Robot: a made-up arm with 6 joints.
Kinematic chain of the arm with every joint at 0, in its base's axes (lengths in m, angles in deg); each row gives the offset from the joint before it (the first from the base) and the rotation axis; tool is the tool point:
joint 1: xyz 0 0 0.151 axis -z
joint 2: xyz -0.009 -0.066 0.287 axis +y
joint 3: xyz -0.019 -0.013 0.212 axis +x
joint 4: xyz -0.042 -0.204 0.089 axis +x
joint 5: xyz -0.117 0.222 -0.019 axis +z
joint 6: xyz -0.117 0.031 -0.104 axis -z
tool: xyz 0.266 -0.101 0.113
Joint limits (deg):
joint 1: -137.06..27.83
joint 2: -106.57..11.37
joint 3: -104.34..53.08
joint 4: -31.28..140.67
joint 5: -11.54..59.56
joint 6: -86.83..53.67
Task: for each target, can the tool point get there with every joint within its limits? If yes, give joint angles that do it. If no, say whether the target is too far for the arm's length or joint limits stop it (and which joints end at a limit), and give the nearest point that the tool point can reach.
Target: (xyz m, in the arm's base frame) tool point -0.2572 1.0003 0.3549
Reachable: no: joint limits stop it (at a limit: joint 1, joint 3, joint 6) | nearest point -0.2855 0.7587 0.3655 | short by 0.243 m
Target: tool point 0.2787 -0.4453 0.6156
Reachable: yes | joints -76.67 -62.68 14.94 103.98 34.68 15.54
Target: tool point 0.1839 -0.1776 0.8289
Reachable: yes | joints -84.02 -19.98 -14.02 73.01 46.13 39.80
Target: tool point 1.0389 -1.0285 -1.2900
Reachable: no: too far | nearest point 0.5339 -0.5286 -0.1620 | short by 1.333 m
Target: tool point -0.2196 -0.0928 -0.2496
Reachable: no: joint limits stop it (at a limit: joint 2, joint 5, joint 6) | nearest point -0.2627 -0.1110 -0.0924 | short by 0.164 m
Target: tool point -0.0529 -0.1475 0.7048
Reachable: yes | joints -62.29 -22.95 -81.23 -3.99 16.53 15.11
